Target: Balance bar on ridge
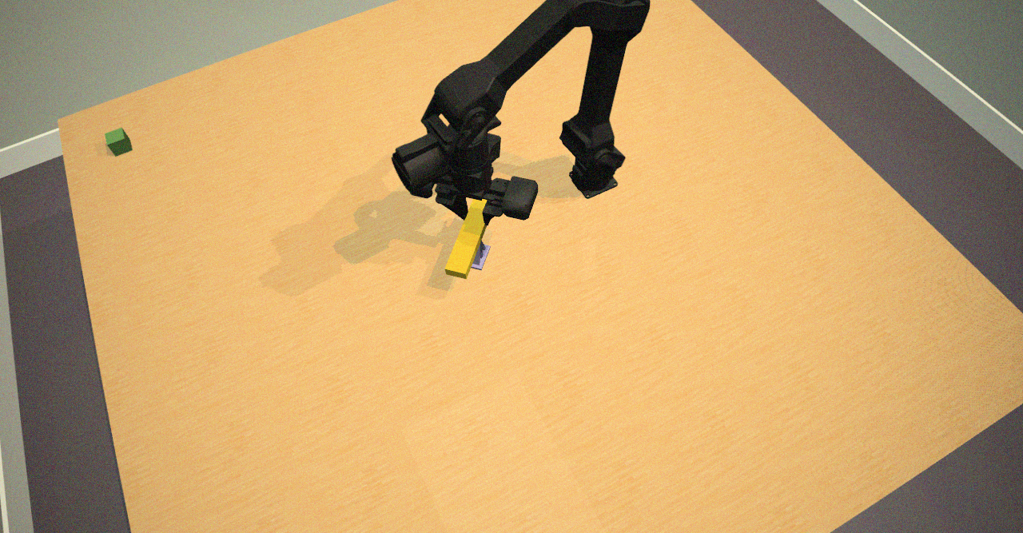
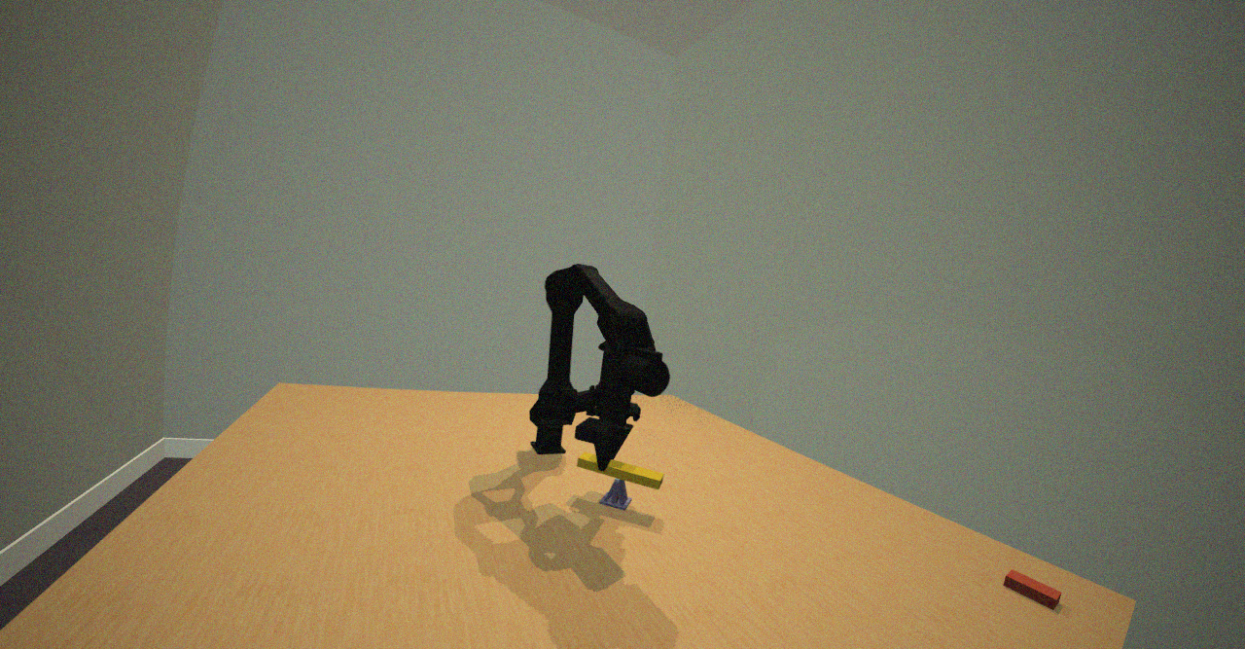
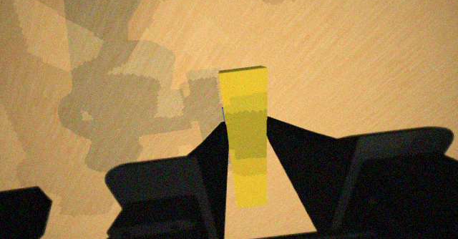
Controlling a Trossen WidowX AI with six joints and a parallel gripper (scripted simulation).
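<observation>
Now: gripper tip 2 cm to the right of the yellow bar and 2 cm short of it. Also, from my gripper tip: red block 51 cm ahead, 48 cm to the left, 5 cm below; green cube 52 cm to the right, 51 cm ahead, 4 cm below.
</observation>
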